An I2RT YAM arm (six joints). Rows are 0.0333 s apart.
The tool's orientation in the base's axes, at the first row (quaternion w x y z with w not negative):
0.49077 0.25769 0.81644 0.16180
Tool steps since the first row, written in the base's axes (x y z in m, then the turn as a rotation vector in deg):
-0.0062 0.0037 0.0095 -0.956 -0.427 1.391
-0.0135 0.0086 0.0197 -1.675 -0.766 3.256
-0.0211 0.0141 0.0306 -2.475 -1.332 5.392
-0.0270 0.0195 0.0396 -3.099 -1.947 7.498
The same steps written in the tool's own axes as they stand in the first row. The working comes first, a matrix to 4 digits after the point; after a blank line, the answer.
The tool's axes in the first row as the columns of a matrix, in the base's axes (used below as rounded here):
-0.3855 0.2620 0.8847
0.5796 0.8148 0.0113
-0.7180 0.5171 -0.4659

-0.0023 0.0063 -0.0099 -0.878 0.121 -1.499
-0.0040 0.0137 -0.0210 -2.136 0.621 -3.007
-0.0057 0.0218 -0.0328 -3.689 1.054 -4.717
-0.0067 0.0293 -0.0421 -5.317 1.479 -6.257

